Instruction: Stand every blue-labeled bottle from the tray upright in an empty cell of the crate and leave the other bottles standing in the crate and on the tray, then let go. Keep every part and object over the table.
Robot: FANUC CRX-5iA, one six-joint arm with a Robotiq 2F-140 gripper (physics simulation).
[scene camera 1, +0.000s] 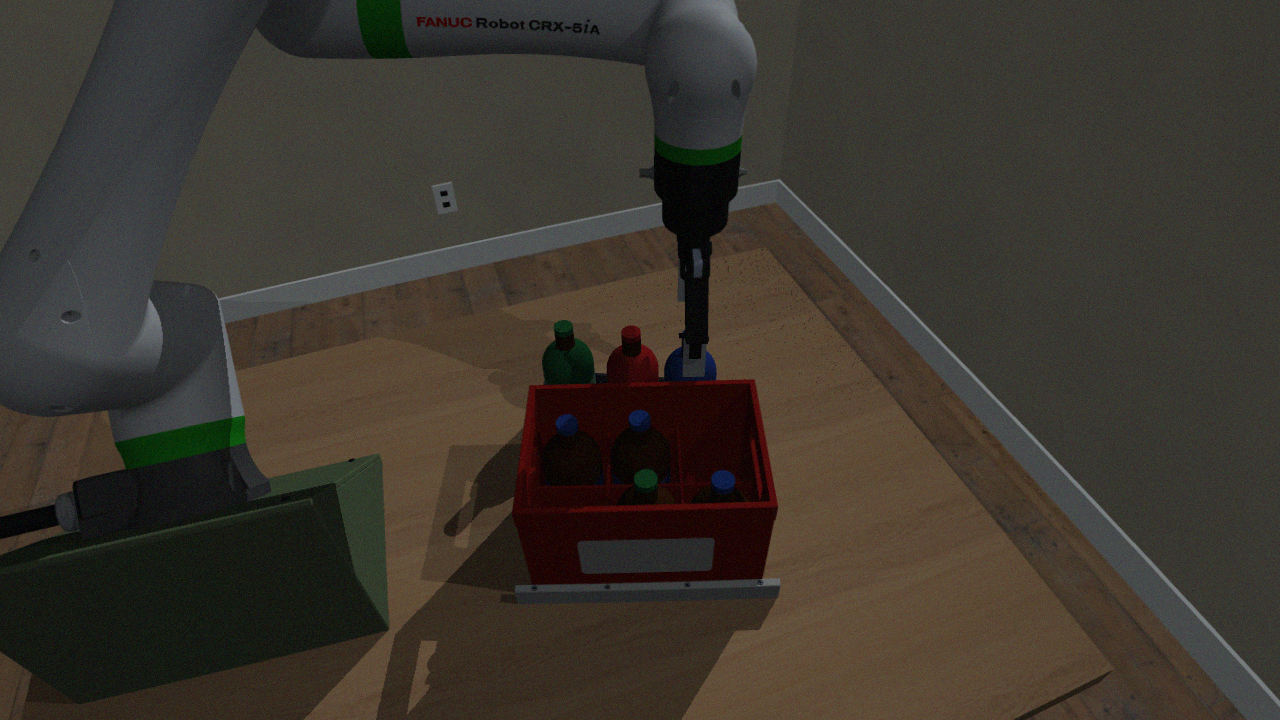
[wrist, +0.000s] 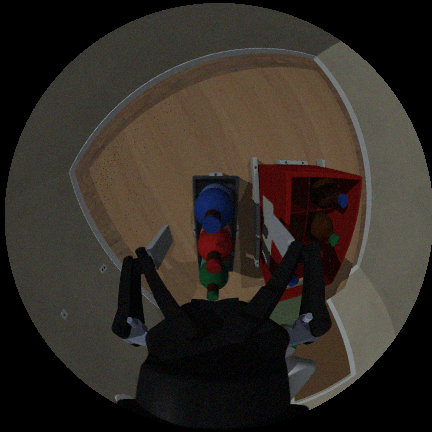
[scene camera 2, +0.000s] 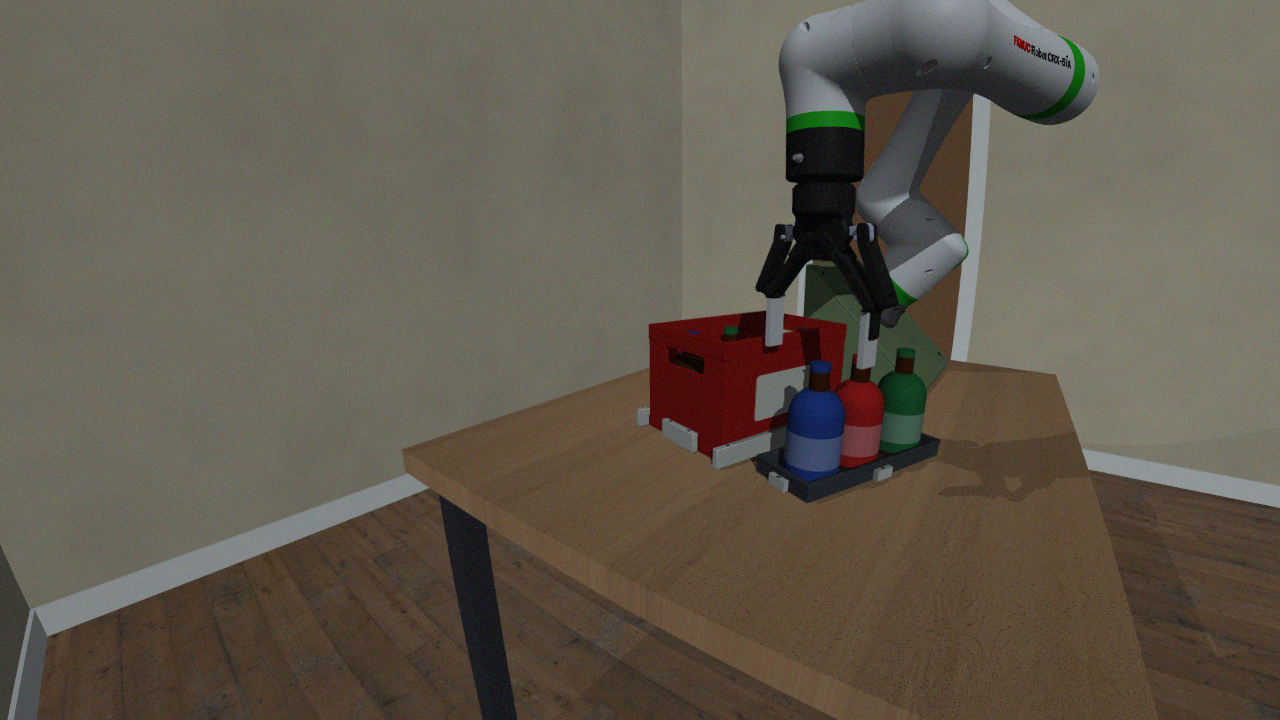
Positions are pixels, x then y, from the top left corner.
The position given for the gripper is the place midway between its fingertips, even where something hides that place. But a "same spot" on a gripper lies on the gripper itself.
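Labels:
The gripper appears in scene camera 1 (690, 335), and the wrist view and scene camera 2 show it too. On the gripper, (scene camera 2: 877, 293) and (wrist: 127, 264) are the same spot. A green bottle is visible in the wrist view (212, 281), as well as in scene camera 1 and scene camera 2. On the green bottle, (scene camera 1: 567, 360) and (scene camera 2: 887, 373) are the same spot. A blue-labeled bottle can be seen in scene camera 1 (673, 368), in scene camera 2 (816, 415) and in the wrist view (213, 208).

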